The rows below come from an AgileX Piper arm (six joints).
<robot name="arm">
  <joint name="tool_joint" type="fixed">
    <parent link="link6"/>
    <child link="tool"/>
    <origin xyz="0 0 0" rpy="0 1.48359 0"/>
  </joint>
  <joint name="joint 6" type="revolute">
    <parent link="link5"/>
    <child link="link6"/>
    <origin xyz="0.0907 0 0.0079" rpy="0 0 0"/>
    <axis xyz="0.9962 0 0.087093"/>
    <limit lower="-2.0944" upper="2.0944"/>
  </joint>
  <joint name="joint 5" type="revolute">
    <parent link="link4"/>
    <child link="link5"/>
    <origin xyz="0 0 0" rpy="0 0 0"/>
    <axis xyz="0 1 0"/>
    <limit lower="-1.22" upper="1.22"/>
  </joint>
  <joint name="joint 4" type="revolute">
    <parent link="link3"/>
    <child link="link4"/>
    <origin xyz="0.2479 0 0.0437" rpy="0 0 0"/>
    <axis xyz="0.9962 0 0.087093"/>
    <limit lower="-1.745" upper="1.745"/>
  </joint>
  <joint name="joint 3" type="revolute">
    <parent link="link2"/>
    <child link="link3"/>
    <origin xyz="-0.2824 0 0.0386" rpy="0 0 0"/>
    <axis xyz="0 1 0"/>
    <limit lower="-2.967" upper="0"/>
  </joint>
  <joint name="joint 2" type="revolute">
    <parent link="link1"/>
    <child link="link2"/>
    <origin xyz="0 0 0" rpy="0 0 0"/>
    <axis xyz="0 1 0"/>
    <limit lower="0" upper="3.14"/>
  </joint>
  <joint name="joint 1" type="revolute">
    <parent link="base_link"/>
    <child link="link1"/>
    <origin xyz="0 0 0.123" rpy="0 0 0"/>
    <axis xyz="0 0 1"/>
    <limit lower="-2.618" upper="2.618"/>
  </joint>
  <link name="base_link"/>
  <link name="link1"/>
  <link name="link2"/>
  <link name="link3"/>
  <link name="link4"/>
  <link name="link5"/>
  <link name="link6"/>
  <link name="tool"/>
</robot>
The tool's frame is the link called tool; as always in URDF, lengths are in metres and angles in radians.
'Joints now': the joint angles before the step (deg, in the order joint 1, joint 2, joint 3, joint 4, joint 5, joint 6). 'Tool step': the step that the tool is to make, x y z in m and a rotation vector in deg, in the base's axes. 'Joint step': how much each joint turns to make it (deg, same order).
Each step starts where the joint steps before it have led.
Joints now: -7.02 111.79 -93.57 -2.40 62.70 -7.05
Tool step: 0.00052 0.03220 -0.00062 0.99 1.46 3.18
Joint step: 4.36 0.00 0.00 0.66 1.57 1.00
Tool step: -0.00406 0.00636 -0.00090 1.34 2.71 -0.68
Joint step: 0.66 0.00 0.00 1.07 2.78 1.06
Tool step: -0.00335 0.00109 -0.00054 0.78 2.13 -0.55
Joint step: 0.00 0.00 0.00 0.67 2.15 0.39
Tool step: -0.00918 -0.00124 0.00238 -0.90 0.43 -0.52
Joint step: 0.00 -1.88 2.34 -1.04 -0.06 0.77
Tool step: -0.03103 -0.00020 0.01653 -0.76 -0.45 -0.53
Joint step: 0.00 -7.06 6.60 -0.86 0.01 0.74
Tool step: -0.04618 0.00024 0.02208 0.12 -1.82 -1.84
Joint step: -0.23 -10.43 8.61 -0.06 0.05 1.64
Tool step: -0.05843 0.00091 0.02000 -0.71 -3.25 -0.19
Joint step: -0.10 -13.07 9.68 -0.63 0.12 0.20
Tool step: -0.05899 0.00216 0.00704 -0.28 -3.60 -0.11
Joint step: 0.00 -13.26 9.51 -0.17 0.14 0.13
